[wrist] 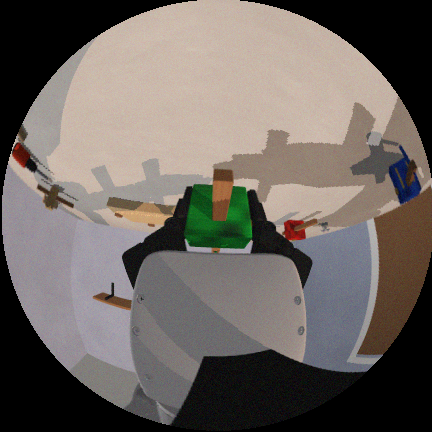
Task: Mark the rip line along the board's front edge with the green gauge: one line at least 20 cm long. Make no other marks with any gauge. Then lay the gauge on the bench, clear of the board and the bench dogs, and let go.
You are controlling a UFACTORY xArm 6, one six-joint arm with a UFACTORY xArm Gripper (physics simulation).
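Frame: origin at the arm's base, x ahead, y left, z up, level; millimetres.
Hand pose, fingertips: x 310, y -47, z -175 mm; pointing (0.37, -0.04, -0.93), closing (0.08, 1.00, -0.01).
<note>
After its pixels a point has its place.
My gripper (219,197) @(x 310, y -47, z -175 mm) is shut on the green gauge (200,215) @(x 280, y -60, z -144 mm), whose block sits between the black fingers with its brown beam pointing away from the palm. Whether the gauge touches the bench is hard to tell. The bench (165,85) @(x 209, y -81, z -209 mm) is pale and fills the upper view. The pale wooden board (142,215) @(x 426, y -225, z -190 mm) lies beyond the gripper to the left, and its right part is hidden behind the fingers and gauge. Small brown bench dogs (118,215) @(x 417, y -294, z -184 mm) (151,225) @(x 494, y -239, z -183 mm) show at the board's far side. No pencil line can be made out on the visible part of the board.
A red gauge (294,230) @(x 480, y 141, z -178 mm) lies beyond the gripper at the right. A blue tool (404,181) lies at the far right edge. A brown wooden gauge (52,196) @(x 282, y -457, z -182 mm) and a red-handled tool (21,155) lie at the far left. A wall shelf (112,300) shows lower left.
</note>
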